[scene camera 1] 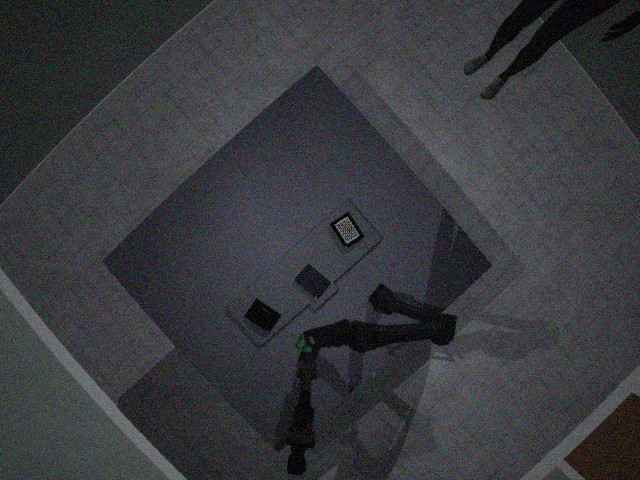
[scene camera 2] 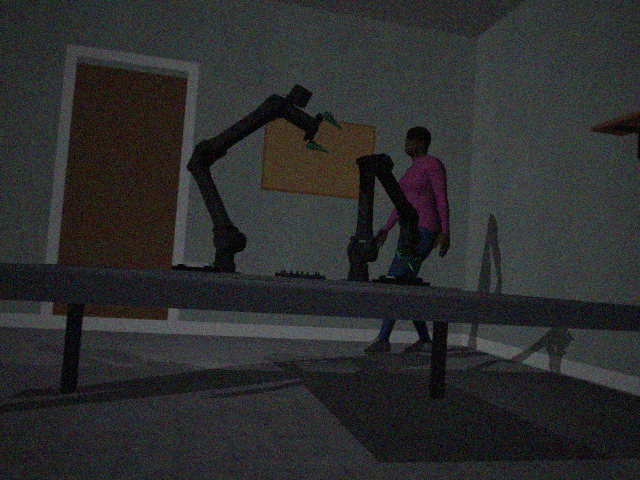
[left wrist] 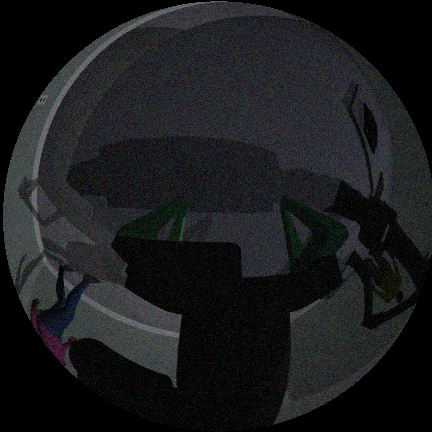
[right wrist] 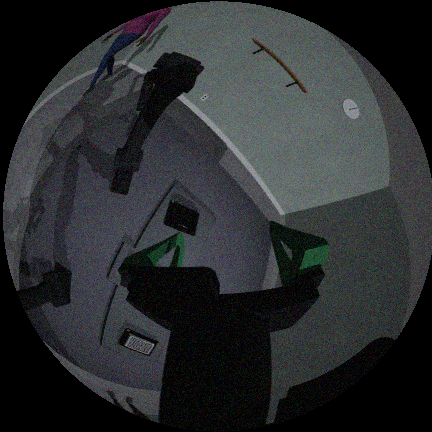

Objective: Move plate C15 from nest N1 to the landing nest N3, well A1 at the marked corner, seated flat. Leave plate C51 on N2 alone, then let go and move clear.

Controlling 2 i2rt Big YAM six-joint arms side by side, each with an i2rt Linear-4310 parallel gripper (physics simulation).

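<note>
A white-topped plate (scene camera 1: 346, 229) (right wrist: 139, 344) sits in a dark nest at one end of the board. A black block (scene camera 1: 262, 314) (right wrist: 181, 217), seemingly a dark plate in its nest, is at the other end. Between them is a nest (scene camera 1: 312, 280) (scene camera 2: 299, 274) with small raised posts and no plate visible. The labels C15, C51 and N1 to N3 are unreadable. My right gripper (scene camera 1: 305, 342) (scene camera 2: 334, 140) (right wrist: 224, 231) is open and empty, high above the table. My left gripper (scene camera 2: 408, 258) (left wrist: 233, 199) is open and empty, low beside its arm; that arm hides it in scene camera 1.
The pale board (scene camera 1: 289, 260) under the nests has a raised rim and lies on the dark table (scene camera 1: 217, 206) (scene camera 2: 155, 289). My left arm (scene camera 1: 305, 408) (scene camera 2: 366, 201) is folded. My right arm (scene camera 1: 392, 334) (scene camera 2: 237, 131) reaches high. A person (scene camera 2: 424, 188) stands beyond the table.
</note>
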